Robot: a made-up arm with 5 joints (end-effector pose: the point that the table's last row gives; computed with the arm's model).
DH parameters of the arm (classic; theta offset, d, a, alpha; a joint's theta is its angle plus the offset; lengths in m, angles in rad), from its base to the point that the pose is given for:
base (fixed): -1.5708 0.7 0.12 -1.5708
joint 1: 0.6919 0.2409 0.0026 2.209
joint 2: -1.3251 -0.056 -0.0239 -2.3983
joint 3: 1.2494 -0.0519 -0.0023 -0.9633
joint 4: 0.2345 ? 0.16 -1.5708
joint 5: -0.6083 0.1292 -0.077 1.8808
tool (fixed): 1.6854 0.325 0 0
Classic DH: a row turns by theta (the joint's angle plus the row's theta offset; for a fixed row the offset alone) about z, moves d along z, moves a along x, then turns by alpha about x.
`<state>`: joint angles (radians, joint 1 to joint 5).
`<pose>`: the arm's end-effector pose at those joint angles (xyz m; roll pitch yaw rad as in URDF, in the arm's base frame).
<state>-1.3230 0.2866 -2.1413 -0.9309 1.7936</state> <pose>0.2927 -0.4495 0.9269 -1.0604 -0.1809 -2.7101</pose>
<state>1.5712 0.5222 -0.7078 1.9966 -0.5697</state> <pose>0.2852 0.0014 0.6665 -1.4190 0.7921 -0.0159</pose>
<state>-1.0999 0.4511 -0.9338 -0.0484 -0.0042</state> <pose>0.3946 -0.0210 0.5736 1.8012 0.3166 1.6704</pose>
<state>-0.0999 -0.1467 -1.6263 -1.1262 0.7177</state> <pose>0.2961 0.0210 0.4427 2.4037 0.2035 2.4545</pose>
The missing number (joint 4, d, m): -0.0432
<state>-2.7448 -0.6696 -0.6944 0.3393 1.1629</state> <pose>0.5158 -0.3631 0.5344 1.5580 0.5495 0.5896</pose>
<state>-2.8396 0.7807 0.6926 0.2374 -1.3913</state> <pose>0.0298 -0.0974 0.8276 0.3088 0.4415 2.3007</pose>
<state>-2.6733 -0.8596 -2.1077 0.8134 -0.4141</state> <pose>0.3983 -0.1580 0.7848 0.4636 0.3071 -0.0118</pose>
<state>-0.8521 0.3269 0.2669 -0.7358 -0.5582</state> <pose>0.2326 -0.0492 0.8350 0.2449 -0.2802 1.7697</pose>
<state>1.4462 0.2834 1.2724 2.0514 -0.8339</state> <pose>0.3050 -0.0234 0.8721 0.9649 0.1527 1.5913</pose>
